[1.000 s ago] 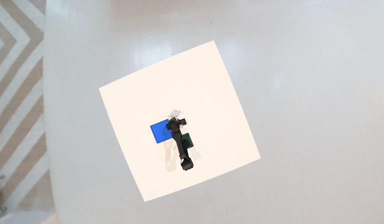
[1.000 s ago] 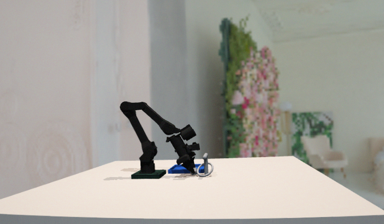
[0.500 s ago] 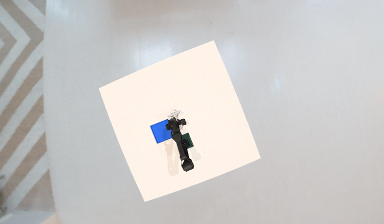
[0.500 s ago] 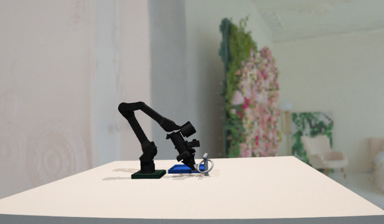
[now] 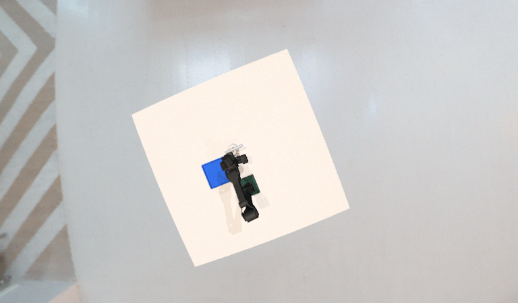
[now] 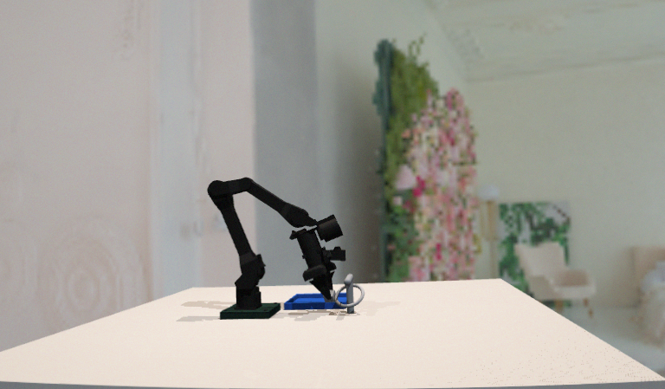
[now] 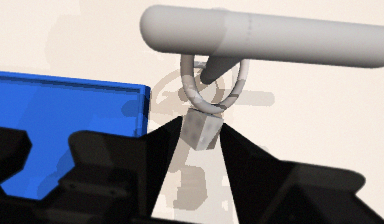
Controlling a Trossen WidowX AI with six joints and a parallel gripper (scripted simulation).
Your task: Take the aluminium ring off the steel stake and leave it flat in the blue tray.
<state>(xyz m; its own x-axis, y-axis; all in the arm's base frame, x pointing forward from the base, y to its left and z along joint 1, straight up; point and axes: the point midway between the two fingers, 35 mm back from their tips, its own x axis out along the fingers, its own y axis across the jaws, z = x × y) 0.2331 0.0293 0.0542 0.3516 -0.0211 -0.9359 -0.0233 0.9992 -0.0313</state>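
Now: gripper tip 5 cm short of the aluminium ring, 1 cm to the left of it and 1 cm below it. Round my gripper tip: blue tray (7 cm behind, 16 cm to the left, 3 cm below).
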